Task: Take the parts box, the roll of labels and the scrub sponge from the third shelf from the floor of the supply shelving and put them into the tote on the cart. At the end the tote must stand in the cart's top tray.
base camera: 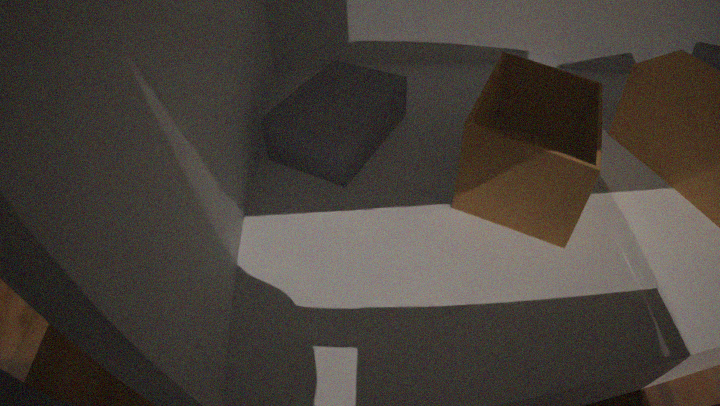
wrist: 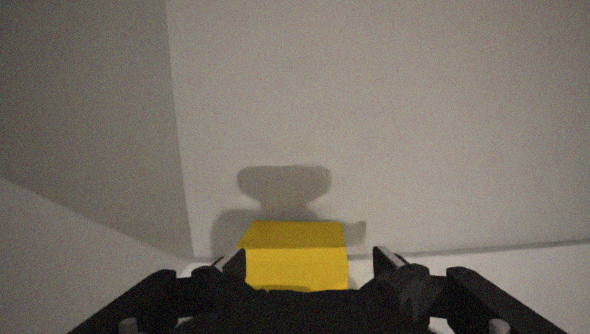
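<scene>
A plain yellow block point(wrist: 297, 270) sits at the back of a pale shelf, near its left corner; whether it is the parts box or the scrub sponge I cannot tell. My gripper point(wrist: 308, 262) is open and empty. In the wrist view the block shows between the spread fingertips, nearer the left one, and the gripper body hides its lower edge. The roll of labels, the tote and the cart cannot be made out in either view.
A pale back panel point(wrist: 400, 125) rises behind the block and a side panel point(wrist: 90, 115) stands at its left. In the base view a dark grey box point(base camera: 337, 121), an open brown box point(base camera: 524, 196) and another brown box point(base camera: 670, 121) stand on a grey surface.
</scene>
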